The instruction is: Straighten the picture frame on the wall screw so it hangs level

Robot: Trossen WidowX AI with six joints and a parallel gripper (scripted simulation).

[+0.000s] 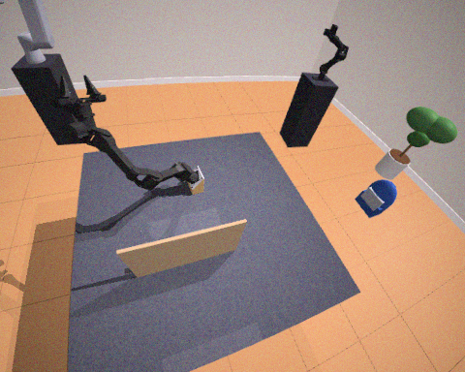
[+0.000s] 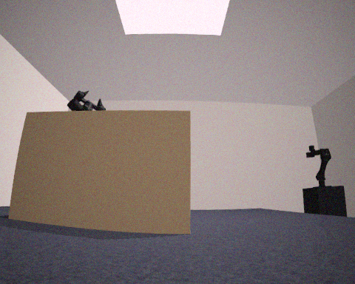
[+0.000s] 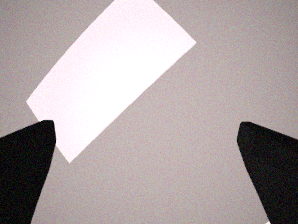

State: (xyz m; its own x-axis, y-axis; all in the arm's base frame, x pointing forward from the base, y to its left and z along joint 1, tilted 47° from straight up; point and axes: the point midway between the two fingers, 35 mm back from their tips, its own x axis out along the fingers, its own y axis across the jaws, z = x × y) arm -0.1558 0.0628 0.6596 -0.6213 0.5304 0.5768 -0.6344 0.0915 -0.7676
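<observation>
My gripper tip is 490 mm short of the picture frame, 340 mm to the right of it and 490 mm above it. From my gripper tip the other things lie so: tan wall panel 500 mm ahead, 350 mm to the left, 500 mm below.
</observation>
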